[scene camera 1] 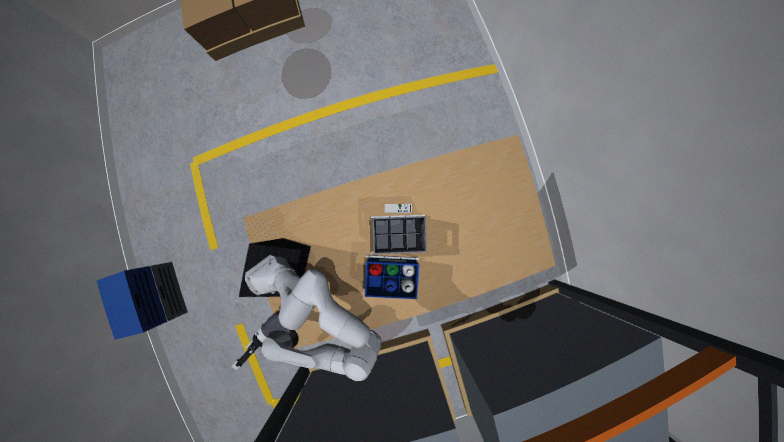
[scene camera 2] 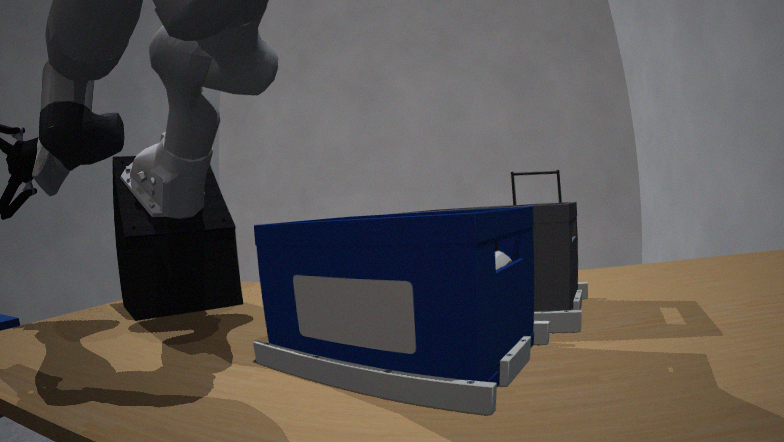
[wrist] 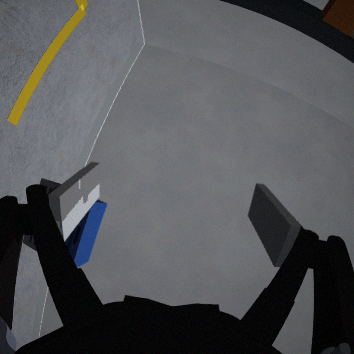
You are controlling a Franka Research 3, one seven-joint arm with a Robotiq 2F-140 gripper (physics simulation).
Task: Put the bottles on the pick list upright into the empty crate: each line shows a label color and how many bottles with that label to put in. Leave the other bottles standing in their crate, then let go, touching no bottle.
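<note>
The blue crate (scene camera 1: 390, 296) (scene camera 2: 444, 285) stands on the table. In scene camera 1 a red top (scene camera 1: 374, 269), a green top (scene camera 1: 392, 269) and a white top (scene camera 1: 407, 270) show in one row. A blue top (scene camera 1: 390, 284) and another white top (scene camera 1: 407, 286) show in the other row, beside a compartment without a bottle. The grey crate (scene camera 1: 424, 233) (scene camera 2: 554, 258) next to it shows six empty compartments. The pick list (scene camera 1: 398, 208) lies beyond it; it has a green mark, but its text is too small to read. My gripper (scene camera 1: 236, 365) (wrist: 175, 190) is open and empty, far from both crates, past the table's edge.
The black pedestal (scene camera 2: 175, 269) carries the arm at the table's end. Pale rails (scene camera 2: 378, 376) edge the blue crate's foot. A blue box (scene camera 1: 115, 304) (wrist: 92, 235) stands off the table at the left. Dark-topped units (scene camera 1: 549, 340) and an orange beam (scene camera 1: 647, 394) are at the lower right.
</note>
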